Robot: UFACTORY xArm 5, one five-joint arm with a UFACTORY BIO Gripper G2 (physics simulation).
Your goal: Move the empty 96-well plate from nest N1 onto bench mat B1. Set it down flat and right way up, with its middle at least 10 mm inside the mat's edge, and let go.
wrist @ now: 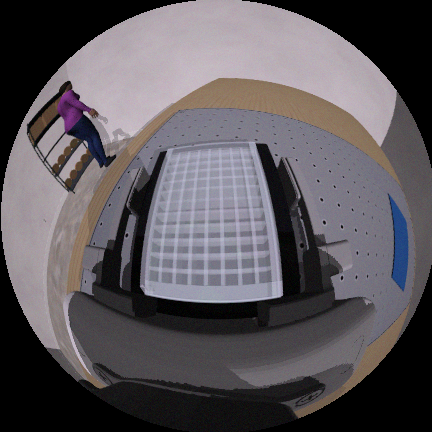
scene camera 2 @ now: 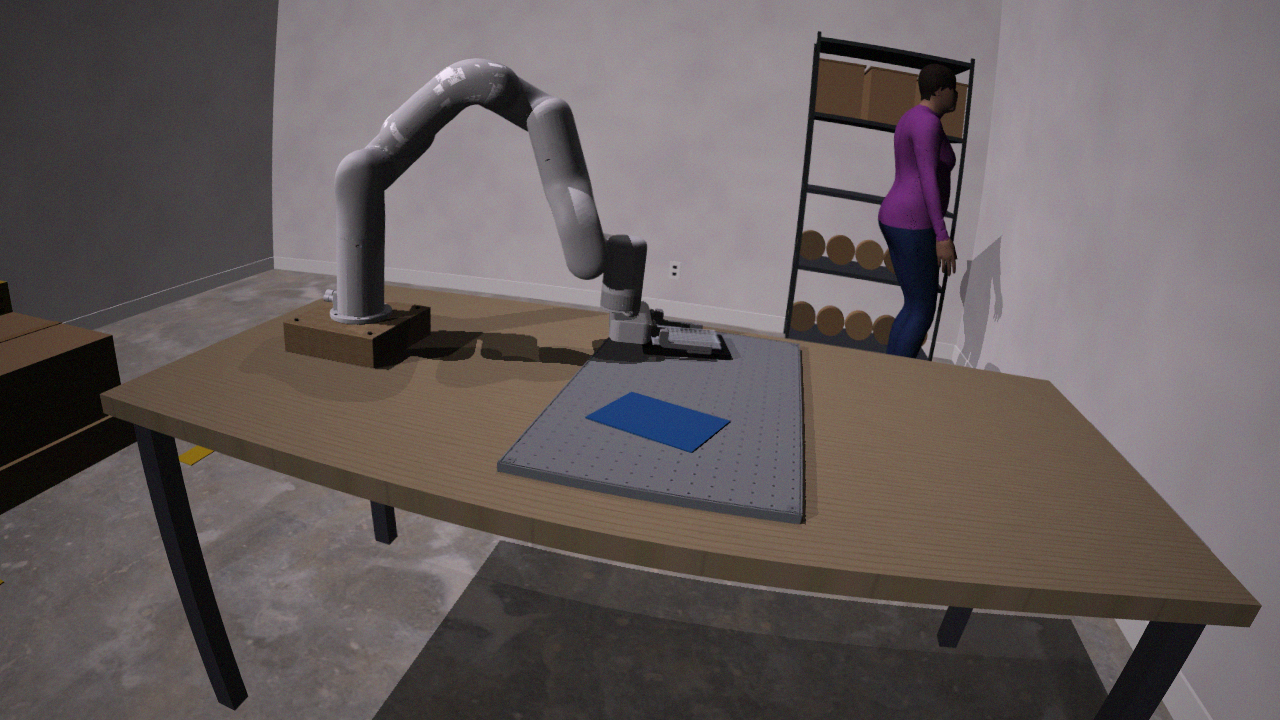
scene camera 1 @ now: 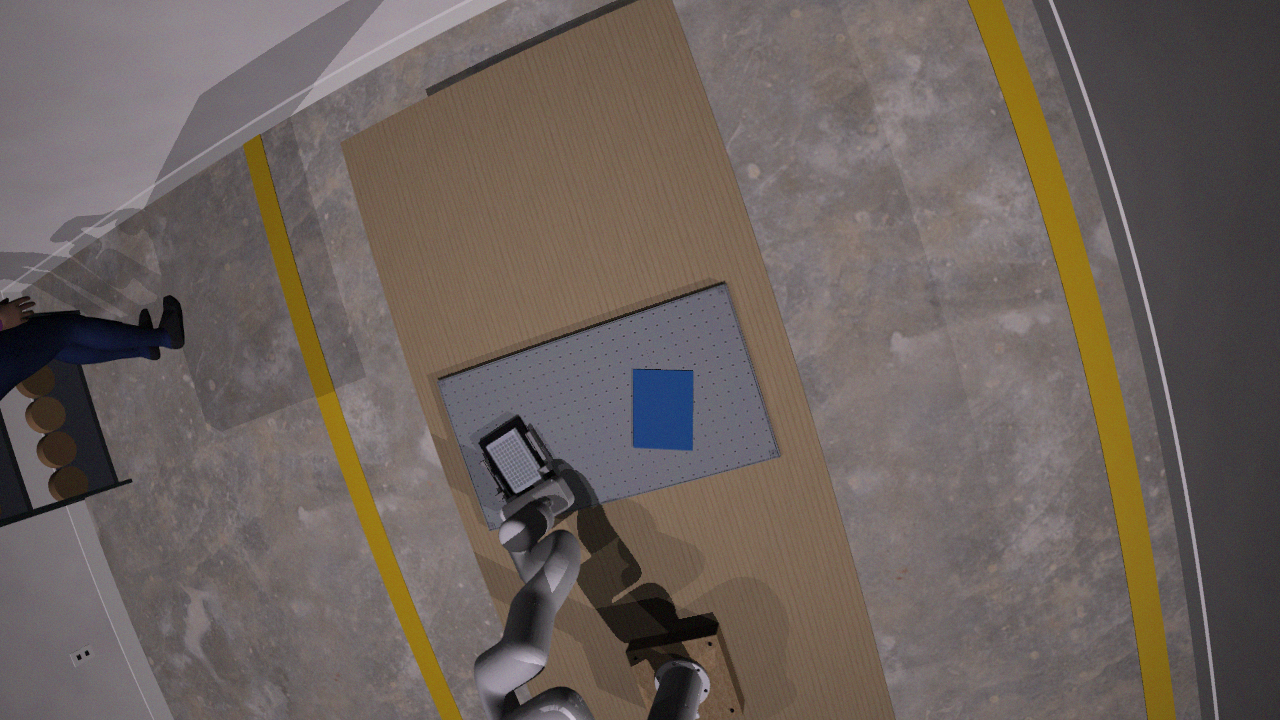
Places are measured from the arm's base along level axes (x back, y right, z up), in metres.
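Pixels of known places: hand at its tool point: [wrist: 209, 182] [scene camera 2: 695, 338] [scene camera 1: 510, 454]; arm's base at its link origin: [scene camera 2: 361, 314] [scene camera 1: 682, 682].
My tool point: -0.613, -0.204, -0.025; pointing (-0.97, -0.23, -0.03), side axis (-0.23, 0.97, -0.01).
Ahead of a thing's pixels: the offset from my tool point to its top centre, as dx, dy, dz. Level surfaces: height alone.
The clear 96-well plate {+0.018, +0.004, +0.007} [scene camera 1: 516, 463] [scene camera 2: 690, 337] [wrist: 210, 225] sits flat and right way up in the black nest N1 {+0.018, +0.004, -0.005} [scene camera 1: 513, 420] [scene camera 2: 721, 355] [wrist: 287, 240]. My gripper [scene camera 1: 511, 454] [scene camera 2: 687, 341] [wrist: 214, 184] is low at the nest, with one finger along each long side of the plate. In the wrist view the fingers stand partly open; the black nest edges show between each pad and the plate, and I see no contact with the plate. The blue bench mat B1 {dz -0.017} [scene camera 1: 662, 409] [scene camera 2: 657, 420] [wrist: 400, 245] lies flat with nothing on it.
A grey perforated board {dz -0.019} [scene camera 1: 572, 394] [scene camera 2: 760, 447] [wrist: 325, 160] carries the nest and mat on the wooden table {dz -0.032} [scene camera 1: 554, 197] [scene camera 2: 939, 465]. The arm's wooden base block [scene camera 2: 331, 340] stands beside it. A person [scene camera 2: 917, 179] [wrist: 75, 112] stands by a shelf rack [scene camera 2: 802, 192] behind the table.
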